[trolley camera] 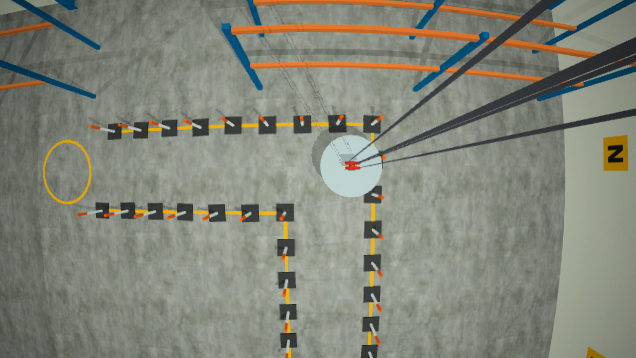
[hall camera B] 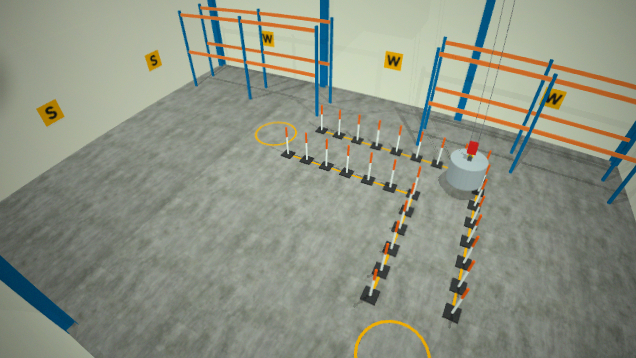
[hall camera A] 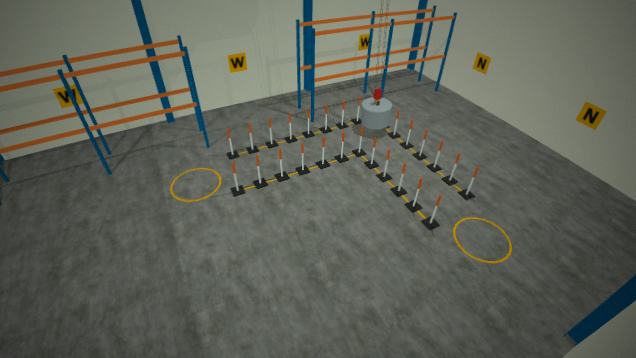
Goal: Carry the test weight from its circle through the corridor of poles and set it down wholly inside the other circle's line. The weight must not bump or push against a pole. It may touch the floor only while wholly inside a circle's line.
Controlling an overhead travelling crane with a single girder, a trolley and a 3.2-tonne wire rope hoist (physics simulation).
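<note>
The test weight [hall camera A: 376,115] [hall camera B: 466,170] [trolley camera: 351,185], a pale grey cylinder, hangs upright above the floor at the corridor's corner, with its shadow below. The hook [hall camera A: 377,101] [hall camera B: 470,156] [trolley camera: 352,165] under the red block is shut on it. In the trolley view the weight's right edge overlaps the outer pole row and hides part of it; I cannot tell the gap there. Poles [hall camera A: 302,159] [hall camera B: 348,160] stand upright in two rows. One yellow circle [hall camera A: 171,186] [hall camera B: 256,134] [trolley camera: 44,171] lies beyond one corridor end, the other circle [hall camera A: 454,235] [hall camera B: 389,321] beyond the other end.
A blue and orange rack [hall camera A: 313,75] [hall camera B: 533,123] [trolley camera: 350,28] stands behind the corner, outside the outer row. Another rack [hall camera A: 85,122] [hall camera B: 316,70] stands along the same wall. The hoist ropes run up from the block.
</note>
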